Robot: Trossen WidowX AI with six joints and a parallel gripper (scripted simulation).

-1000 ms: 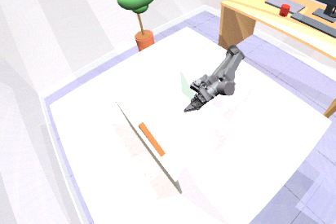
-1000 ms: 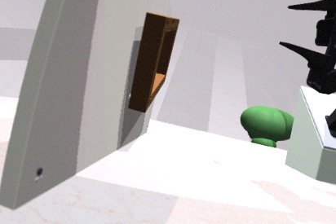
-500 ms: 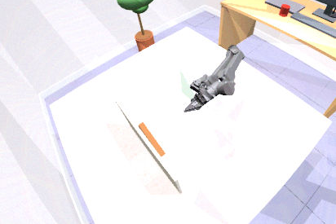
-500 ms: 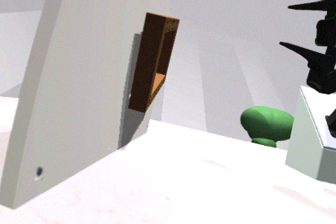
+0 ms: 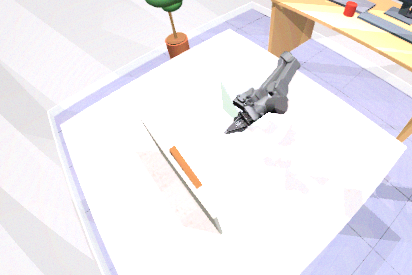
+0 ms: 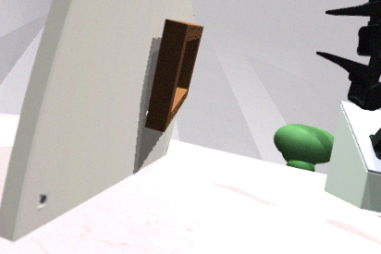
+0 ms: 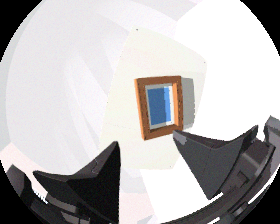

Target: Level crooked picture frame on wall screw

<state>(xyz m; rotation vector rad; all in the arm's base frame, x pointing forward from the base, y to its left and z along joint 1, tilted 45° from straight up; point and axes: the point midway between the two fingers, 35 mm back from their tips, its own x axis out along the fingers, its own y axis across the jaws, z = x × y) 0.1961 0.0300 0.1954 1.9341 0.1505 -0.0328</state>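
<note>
Now: gripper tip 19 cm short of the brown picture frame, 1 cm to the left of it and 9 cm above it. The rest, counted from my gripper tip: wall panel (20 cm ahead, 9 cm below).
</note>
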